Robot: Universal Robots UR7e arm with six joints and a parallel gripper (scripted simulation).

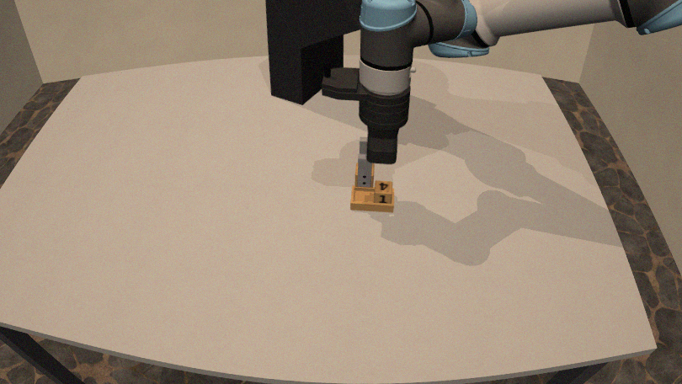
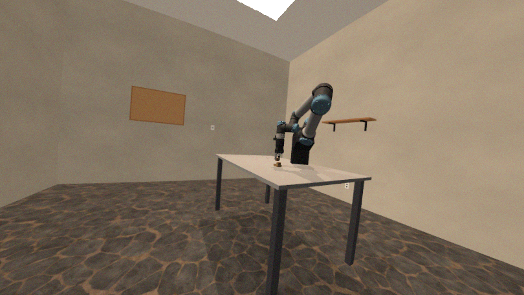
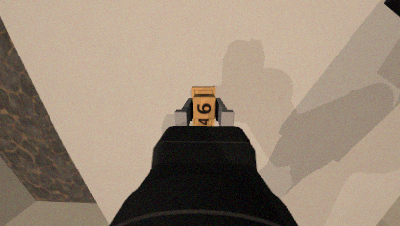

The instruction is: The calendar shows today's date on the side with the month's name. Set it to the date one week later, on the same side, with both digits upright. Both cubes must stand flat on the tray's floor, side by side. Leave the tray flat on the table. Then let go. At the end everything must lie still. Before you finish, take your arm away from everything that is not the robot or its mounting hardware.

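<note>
My gripper is now 10 mm above the cube. The rest, counted from my hand: orange tray (70 mm below, 20 mm to the left).
</note>
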